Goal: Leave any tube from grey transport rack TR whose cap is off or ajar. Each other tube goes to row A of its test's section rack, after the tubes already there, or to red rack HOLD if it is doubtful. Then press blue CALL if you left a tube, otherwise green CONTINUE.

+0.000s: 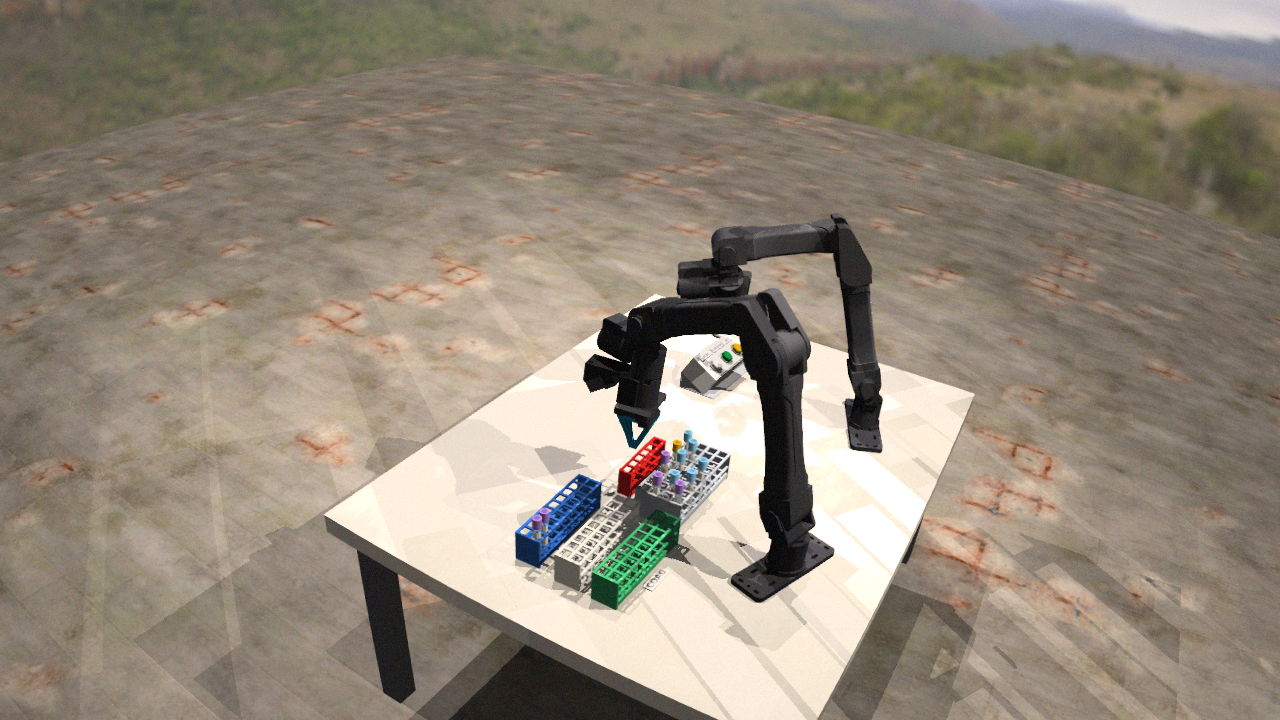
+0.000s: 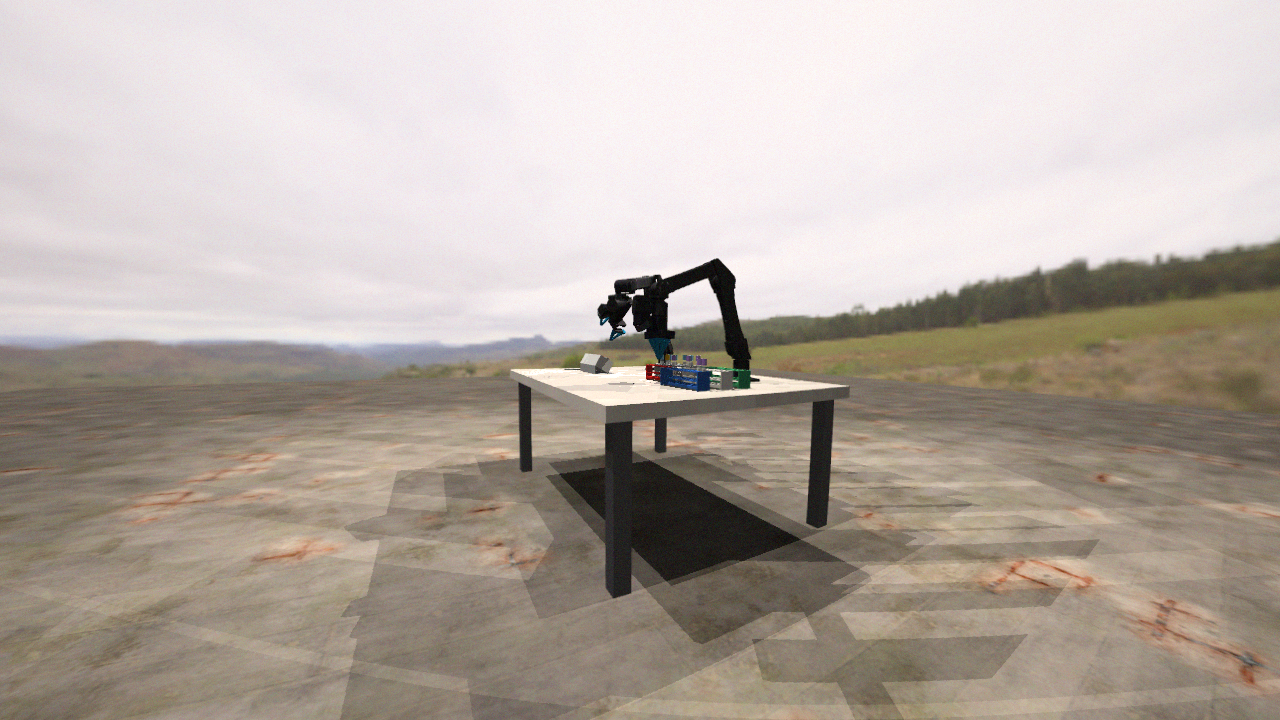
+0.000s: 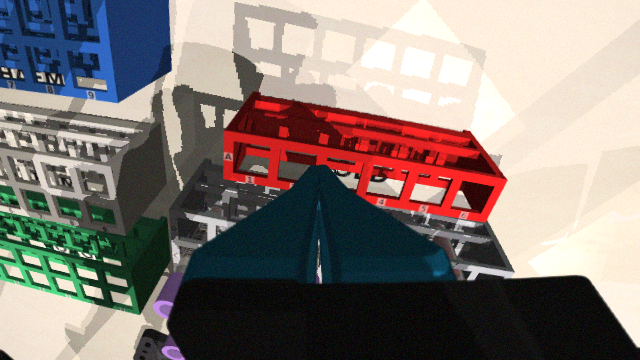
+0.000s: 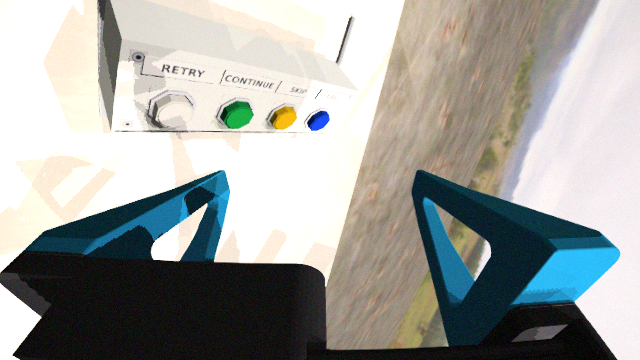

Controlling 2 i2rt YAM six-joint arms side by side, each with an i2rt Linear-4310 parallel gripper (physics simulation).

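Seen in the pictures: left gripper, fingertip midpoint: (image 1: 632, 448) (image 2: 659, 359) (image 3: 318, 178); right gripper, fingertip midpoint: (image 2: 605, 332) (image 4: 320, 180); left arm's base, link origin: (image 1: 784, 568); right arm's base, link origin: (image 1: 862, 426).
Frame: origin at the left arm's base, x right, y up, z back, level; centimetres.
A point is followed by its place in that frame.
Observation:
Grey transport rack TR (image 1: 659, 507) {x -9.2, y 3.7, z -22.0 cm} holds several upright tubes with purple caps (image 1: 657, 478) {x -9.1, y 9.0, z -23.4 cm}, light-blue caps (image 1: 703, 462) {x 0.6, y 9.2, z -22.1 cm} and an orange cap (image 1: 677, 445) {x 0.5, y 9.2, z -28.8 cm}; cap seating is too small to tell. Red rack HOLD (image 1: 623, 483) {x -9.4, y 3.2, z -31.5 cm} (image 3: 492, 197) {x 2.8, y 5.7, z -36.2 cm} stands beside TR; I see no tube in it. My left gripper (image 1: 633, 445) {x -5.6, y 8.1, z -34.0 cm} (image 3: 318, 178) {x -5.6, y 8.1, z -34.0 cm} is shut and empty, above the red rack and TR's edge. Blue rack (image 1: 528, 548) {x -33.9, y 3.5, z -26.1 cm} (image 3: 142, 50) {x -15.3, y 3.1, z -33.0 cm} holds two purple-capped tubes (image 1: 540, 519) {x -32.1, y 9.4, z -25.2 cm}. My right gripper (image 4: 320, 180) {x 35.0, y 18.1, z -50.5 cm} is open and empty, near the green CONTINUE button (image 4: 236, 114) {x 36.3, y 7.2, z -51.6 cm} and blue CALL button (image 4: 318, 120) {x 45.7, y 7.2, z -54.4 cm}.
The white rack (image 1: 569, 573) {x -31.8, y 3.0, z -17.8 cm} (image 3: 145, 185) {x -13.2, y 2.8, z -24.8 cm} and green rack (image 1: 605, 589) {x -29.7, y 3.4, z -11.3 cm} (image 3: 150, 275) {x -10.8, y 3.5, z -17.4 cm} stand beside the blue rack. The grey button console (image 1: 707, 376) {x 28.7, y 5.0, z -49.3 cm} (image 2: 594, 362) {x 29.6, y 5.0, z -55.7 cm} stands near the far table edge. It also has a white RETRY button (image 4: 172, 110) {x 31.7, y 7.2, z -50.2 cm} and a yellow SKIP button (image 4: 283, 118) {x 41.1, y 7.1, z -53.0 cm}.

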